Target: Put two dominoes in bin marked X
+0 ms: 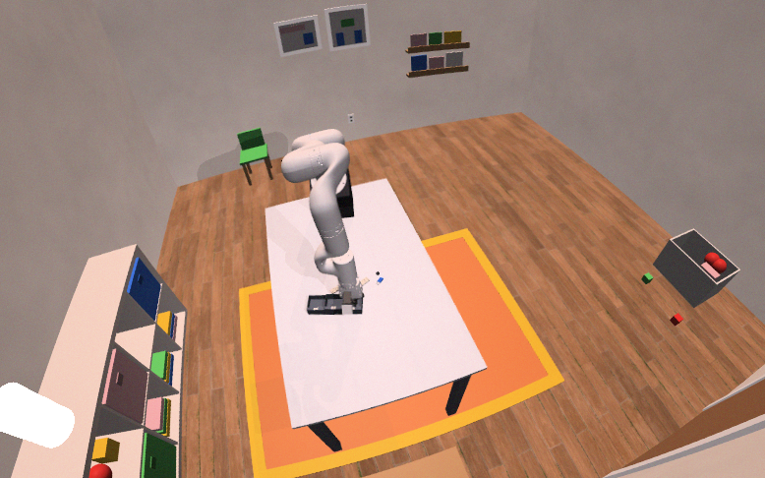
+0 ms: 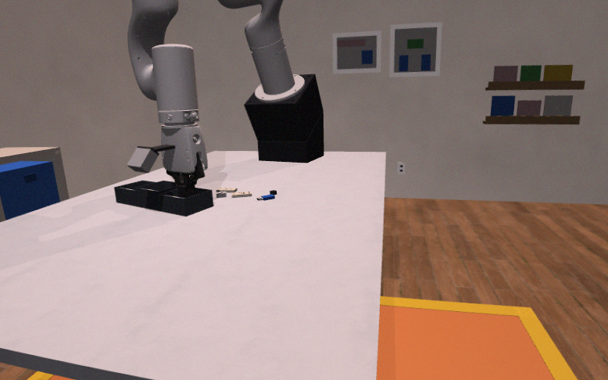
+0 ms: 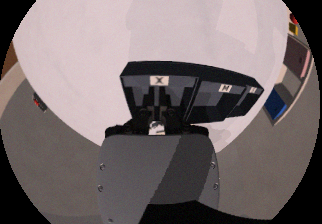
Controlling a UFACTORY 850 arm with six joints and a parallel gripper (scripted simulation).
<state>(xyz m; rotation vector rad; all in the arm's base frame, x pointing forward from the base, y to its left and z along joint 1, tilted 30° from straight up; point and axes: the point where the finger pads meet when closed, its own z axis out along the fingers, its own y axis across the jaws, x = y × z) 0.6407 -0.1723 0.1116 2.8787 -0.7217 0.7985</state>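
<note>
Now: the small grey piece 100 mm behind my hand, 60 mm to the left of it and 30 mm below it. The rest, counted from my hand: black bin tray 80 mm to the right, 40 mm behind, 10 mm below; then blue USB stick 170 mm to the left, 60 mm behind, 30 mm below; then small black piece 190 mm to the left, 110 mm behind, 30 mm below.
</note>
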